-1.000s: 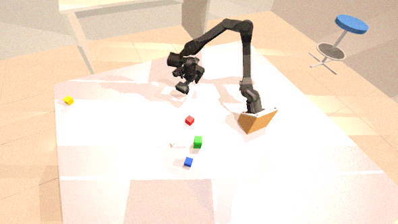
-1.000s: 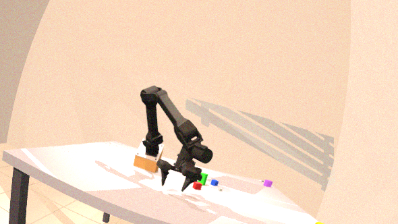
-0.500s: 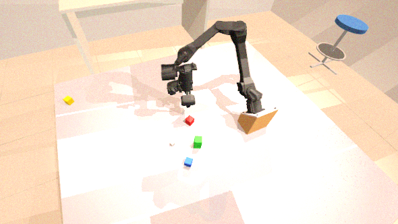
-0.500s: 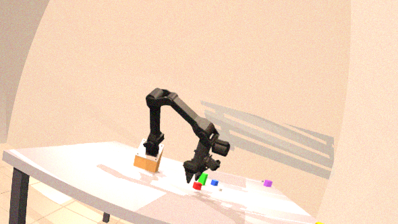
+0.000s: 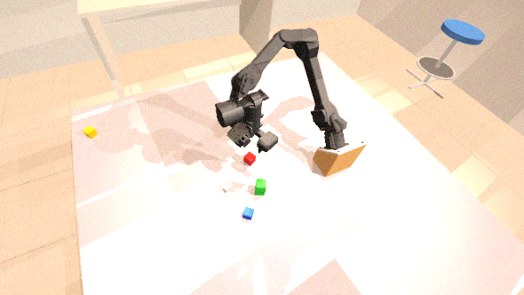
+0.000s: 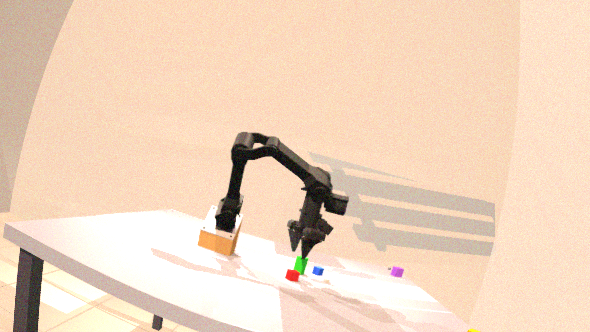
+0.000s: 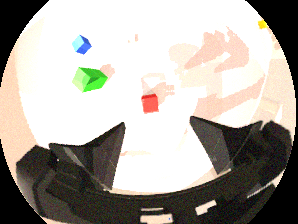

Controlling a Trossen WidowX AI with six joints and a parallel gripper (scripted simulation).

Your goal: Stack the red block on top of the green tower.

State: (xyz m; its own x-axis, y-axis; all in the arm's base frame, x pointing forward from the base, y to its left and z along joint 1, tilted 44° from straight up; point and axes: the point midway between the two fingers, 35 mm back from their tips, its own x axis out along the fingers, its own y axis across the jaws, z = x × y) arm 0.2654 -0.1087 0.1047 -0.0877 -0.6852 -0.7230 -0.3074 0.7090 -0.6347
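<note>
Now: the red block 10 mm to the left of my gripper tip and 70 mm below it. From my gripper tip the other things lie so: blue block (100 mm ahead, 190 mm to the left, 70 mm below); then yellow block (490 mm ahead, 370 mm to the right, 70 mm below); then purple block (540 mm ahead, 510 mm to the left, 70 mm below).
</note>
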